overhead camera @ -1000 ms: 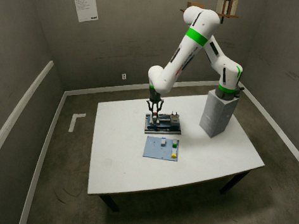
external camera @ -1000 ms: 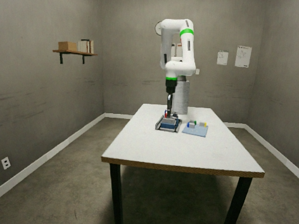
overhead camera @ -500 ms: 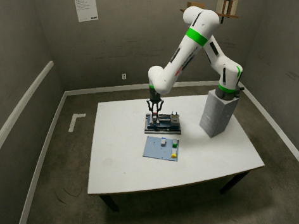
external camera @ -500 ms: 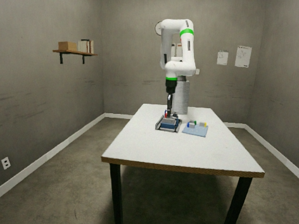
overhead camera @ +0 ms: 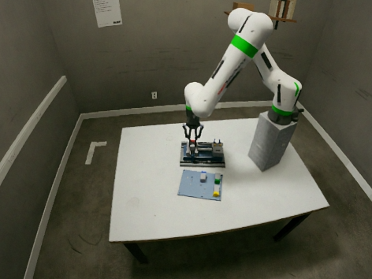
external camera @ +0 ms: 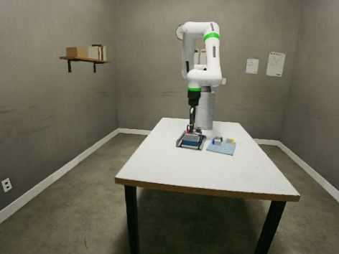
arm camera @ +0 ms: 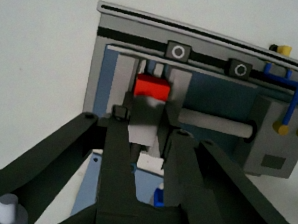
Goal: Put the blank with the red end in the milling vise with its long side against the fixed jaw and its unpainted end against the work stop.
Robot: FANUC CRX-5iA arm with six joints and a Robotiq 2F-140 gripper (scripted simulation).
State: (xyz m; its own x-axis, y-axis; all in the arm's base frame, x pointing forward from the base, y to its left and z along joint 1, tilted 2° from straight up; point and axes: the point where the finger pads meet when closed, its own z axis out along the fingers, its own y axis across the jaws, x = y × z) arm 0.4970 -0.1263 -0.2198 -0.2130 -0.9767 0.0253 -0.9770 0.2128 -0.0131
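Now: the red-ended blank 30 mm below my hand. The rest, counted from my hand: work stop (10 mm ahead, 50 mm to the left, 50 mm below); then plate (10 mm behind, 240 mm to the left, 140 mm below); then blue-ended blank (30 mm behind, 200 mm to the left, 120 mm below).
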